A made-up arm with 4 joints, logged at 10 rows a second.
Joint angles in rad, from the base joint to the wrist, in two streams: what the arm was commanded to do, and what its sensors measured. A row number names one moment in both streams.
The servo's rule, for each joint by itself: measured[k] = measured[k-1] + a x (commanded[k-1-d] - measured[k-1]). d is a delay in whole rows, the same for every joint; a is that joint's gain. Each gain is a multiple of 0.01, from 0.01 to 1. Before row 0 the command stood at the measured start. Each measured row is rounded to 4 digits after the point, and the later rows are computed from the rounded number. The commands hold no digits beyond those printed.
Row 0, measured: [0.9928 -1.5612 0.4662 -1.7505]
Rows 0 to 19, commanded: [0.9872 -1.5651 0.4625 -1.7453]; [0.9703 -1.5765 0.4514 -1.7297]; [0.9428 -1.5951 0.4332 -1.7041]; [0.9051 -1.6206 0.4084 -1.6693]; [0.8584 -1.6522 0.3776 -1.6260]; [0.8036 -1.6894 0.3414 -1.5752]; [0.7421 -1.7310 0.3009 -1.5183]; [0.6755 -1.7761 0.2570 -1.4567]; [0.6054 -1.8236 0.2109 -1.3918]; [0.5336 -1.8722 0.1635 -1.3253]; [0.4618 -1.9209 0.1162 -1.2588]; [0.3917 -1.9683 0.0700 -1.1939]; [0.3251 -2.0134 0.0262 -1.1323]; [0.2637 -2.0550 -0.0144 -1.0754]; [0.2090 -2.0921 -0.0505 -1.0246]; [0.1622 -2.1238 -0.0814 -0.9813]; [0.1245 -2.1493 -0.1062 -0.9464]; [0.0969 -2.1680 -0.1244 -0.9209]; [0.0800 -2.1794 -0.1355 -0.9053]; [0.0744 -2.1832 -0.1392 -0.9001]
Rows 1 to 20, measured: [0.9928 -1.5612 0.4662 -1.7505]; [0.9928 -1.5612 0.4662 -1.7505]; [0.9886 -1.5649 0.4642 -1.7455]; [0.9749 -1.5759 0.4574 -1.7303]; [0.9508 -1.5941 0.4446 -1.7051]; [0.9165 -1.6193 0.4254 -1.6707]; [0.8729 -1.6506 0.4001 -1.6278]; [0.8209 -1.6875 0.3690 -1.5773]; [0.7618 -1.7288 0.3329 -1.5207]; [0.6971 -1.7737 0.2927 -1.4593]; [0.6283 -1.8211 0.2493 -1.3945]; [0.5573 -1.8696 0.2038 -1.3281]; [0.4857 -1.9183 0.1574 -1.2616]; [0.4152 -1.9658 0.1111 -1.1966]; [0.3476 -2.0110 0.0661 -1.1349]; [0.2847 -2.0528 0.0234 -1.0778]; [0.2279 -2.0901 -0.0158 -1.0267]; [0.1786 -2.1221 -0.0506 -0.9831]; [0.1380 -2.1479 -0.0801 -0.9479]; [0.1072 -2.1670 -0.1036 -0.9220]
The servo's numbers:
d 2
a 0.75 0.95 0.53 0.96

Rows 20 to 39, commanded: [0.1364 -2.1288 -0.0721 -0.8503]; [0.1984 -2.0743 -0.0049 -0.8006]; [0.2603 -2.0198 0.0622 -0.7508]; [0.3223 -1.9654 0.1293 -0.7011]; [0.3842 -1.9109 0.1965 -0.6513]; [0.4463 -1.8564 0.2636 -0.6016]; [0.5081 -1.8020 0.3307 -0.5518]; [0.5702 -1.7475 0.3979 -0.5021]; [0.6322 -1.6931 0.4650 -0.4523]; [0.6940 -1.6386 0.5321 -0.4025]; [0.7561 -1.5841 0.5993 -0.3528]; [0.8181 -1.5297 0.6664 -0.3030]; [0.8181 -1.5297 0.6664 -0.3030]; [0.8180 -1.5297 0.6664 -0.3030]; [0.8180 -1.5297 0.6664 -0.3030]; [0.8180 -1.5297 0.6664 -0.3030]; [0.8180 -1.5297 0.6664 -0.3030]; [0.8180 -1.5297 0.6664 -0.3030]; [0.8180 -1.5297 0.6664 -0.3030]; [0.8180 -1.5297 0.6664 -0.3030]
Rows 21 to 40, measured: [0.0868 -2.1788 -0.1205 -0.9060]; [0.0775 -2.1830 -0.1304 -0.9003]; [0.1217 -2.1315 -0.0995 -0.8523]; [0.1792 -2.0772 -0.0494 -0.8027]; [0.2400 -2.0227 0.0097 -0.7529]; [0.3017 -1.9683 0.0731 -0.7032]; [0.3636 -1.9138 0.1385 -0.6534]; [0.4256 -1.8593 0.2048 -0.6037]; [0.4875 -1.8049 0.2715 -0.5539]; [0.5495 -1.7504 0.3385 -0.5042]; [0.6115 -1.6960 0.4055 -0.4544]; [0.6734 -1.6415 0.4726 -0.4046]; [0.7354 -1.5870 0.5398 -0.3549]; [0.7974 -1.5326 0.6069 -0.3051]; [0.8129 -1.5298 0.6384 -0.3031]; [0.8167 -1.5297 0.6532 -0.3030]; [0.8177 -1.5297 0.6602 -0.3030]; [0.8179 -1.5297 0.6635 -0.3030]; [0.8180 -1.5297 0.6650 -0.3030]; [0.8180 -1.5297 0.6657 -0.3030]
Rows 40 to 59, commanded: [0.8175 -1.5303 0.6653 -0.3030]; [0.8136 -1.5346 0.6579 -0.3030]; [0.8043 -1.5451 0.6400 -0.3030]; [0.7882 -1.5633 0.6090 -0.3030]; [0.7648 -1.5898 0.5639 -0.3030]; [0.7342 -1.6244 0.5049 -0.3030]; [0.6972 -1.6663 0.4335 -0.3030]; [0.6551 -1.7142 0.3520 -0.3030]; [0.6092 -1.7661 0.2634 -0.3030]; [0.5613 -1.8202 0.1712 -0.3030]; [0.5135 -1.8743 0.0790 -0.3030]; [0.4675 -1.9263 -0.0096 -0.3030]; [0.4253 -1.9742 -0.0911 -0.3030]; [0.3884 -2.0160 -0.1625 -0.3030]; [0.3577 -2.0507 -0.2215 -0.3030]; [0.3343 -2.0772 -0.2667 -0.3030]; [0.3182 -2.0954 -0.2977 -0.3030]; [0.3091 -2.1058 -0.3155 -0.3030]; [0.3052 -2.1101 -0.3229 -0.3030]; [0.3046 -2.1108 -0.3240 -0.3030]
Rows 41 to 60, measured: [0.8180 -1.5297 0.6661 -0.3030]; [0.8180 -1.5297 0.6663 -0.3030]; [0.8176 -1.5303 0.6658 -0.3030]; [0.8146 -1.5344 0.6616 -0.3030]; [0.8069 -1.5446 0.6502 -0.3030]; [0.7929 -1.5624 0.6284 -0.3030]; [0.7718 -1.5884 0.5942 -0.3030]; [0.7436 -1.6226 0.5469 -0.3030]; [0.7088 -1.6641 0.4868 -0.3030]; [0.6685 -1.7117 0.4154 -0.3030]; [0.6240 -1.7634 0.3348 -0.3030]; [0.5770 -1.8174 0.2481 -0.3030]; [0.5294 -1.8715 0.1585 -0.3030]; [0.4830 -1.9236 0.0694 -0.3030]; [0.4397 -1.9717 -0.0157 -0.3030]; [0.4012 -2.0138 -0.0935 -0.3030]; [0.3686 -2.0489 -0.1613 -0.3030]; [0.3429 -2.0758 -0.2172 -0.3030]; [0.3244 -2.0944 -0.2599 -0.3030]; [0.3129 -2.1052 -0.2894 -0.3030]
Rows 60 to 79, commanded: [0.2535 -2.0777 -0.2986 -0.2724]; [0.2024 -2.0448 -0.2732 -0.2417]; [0.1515 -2.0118 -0.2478 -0.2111]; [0.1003 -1.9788 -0.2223 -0.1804]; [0.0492 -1.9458 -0.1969 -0.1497]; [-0.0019 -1.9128 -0.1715 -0.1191]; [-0.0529 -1.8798 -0.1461 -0.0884]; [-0.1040 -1.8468 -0.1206 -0.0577]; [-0.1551 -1.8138 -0.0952 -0.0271]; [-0.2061 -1.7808 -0.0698 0.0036]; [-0.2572 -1.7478 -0.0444 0.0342]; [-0.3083 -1.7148 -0.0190 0.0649]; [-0.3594 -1.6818 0.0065 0.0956]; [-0.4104 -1.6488 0.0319 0.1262]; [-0.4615 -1.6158 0.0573 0.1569]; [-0.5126 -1.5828 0.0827 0.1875]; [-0.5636 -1.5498 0.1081 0.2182]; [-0.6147 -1.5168 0.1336 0.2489]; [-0.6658 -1.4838 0.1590 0.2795]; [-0.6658 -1.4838 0.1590 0.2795]
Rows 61 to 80, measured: [0.3071 -2.1099 -0.3072 -0.3030]; [0.3052 -2.1108 -0.3161 -0.3030]; [0.2664 -2.0794 -0.3068 -0.2736]; [0.2184 -2.0465 -0.2890 -0.2430]; [0.1682 -2.0135 -0.2672 -0.2124]; [0.1173 -1.9805 -0.2434 -0.1817]; [0.0662 -1.9475 -0.2188 -0.1510]; [0.0151 -1.9145 -0.1937 -0.1204]; [-0.0359 -1.8815 -0.1685 -0.0897]; [-0.0870 -1.8485 -0.1431 -0.0590]; [-0.1381 -1.8155 -0.1177 -0.0284]; [-0.1891 -1.7825 -0.0923 0.0023]; [-0.2402 -1.7495 -0.0669 0.0329]; [-0.2913 -1.7165 -0.0415 0.0636]; [-0.3424 -1.6835 -0.0161 0.0943]; [-0.3934 -1.6505 0.0093 0.1249]; [-0.4445 -1.6175 0.0347 0.1556]; [-0.4956 -1.5845 0.0601 0.1862]; [-0.5466 -1.5515 0.0855 0.2169]; [-0.5977 -1.5185 0.1110 0.2476]
